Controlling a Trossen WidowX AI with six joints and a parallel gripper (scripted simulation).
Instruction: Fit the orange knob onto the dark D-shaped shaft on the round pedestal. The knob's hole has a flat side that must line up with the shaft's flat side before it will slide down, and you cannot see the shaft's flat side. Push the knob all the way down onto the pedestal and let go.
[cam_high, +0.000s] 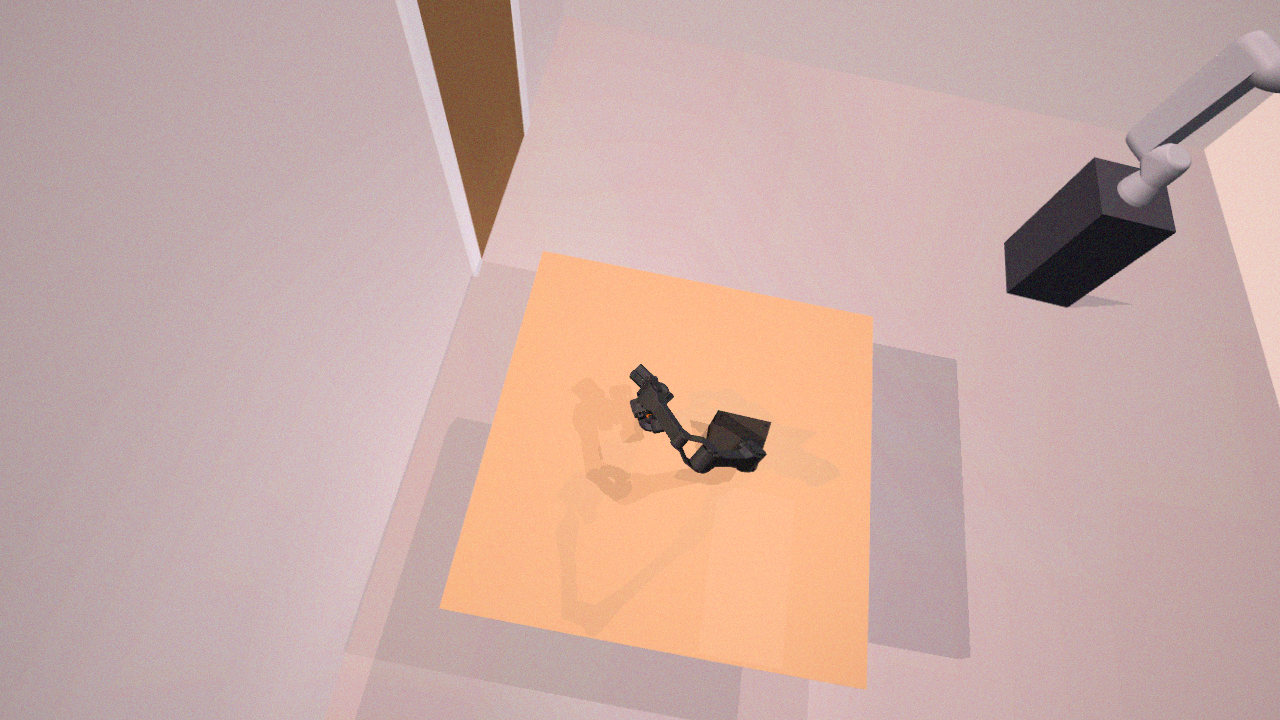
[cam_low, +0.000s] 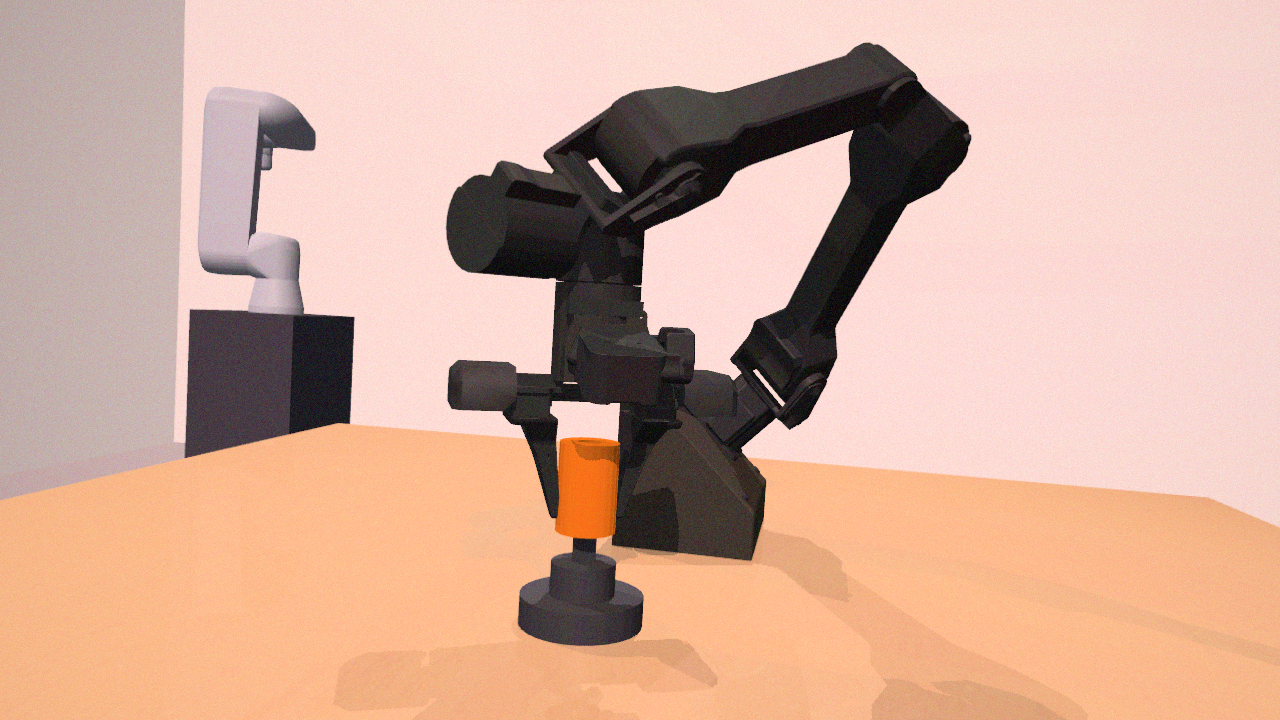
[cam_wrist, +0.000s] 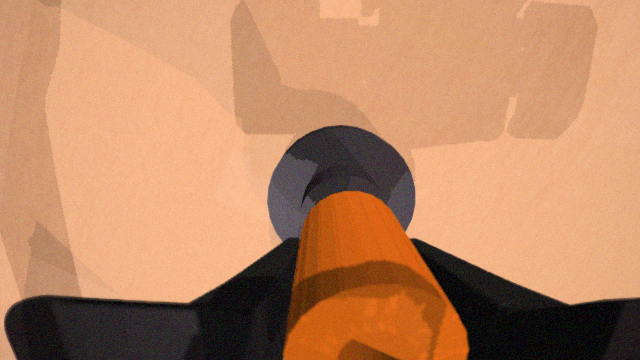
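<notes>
The orange knob is 2 cm above my gripper tip. The rest, counted from my gripper tip: round dark pedestal: 4 cm below.
</notes>
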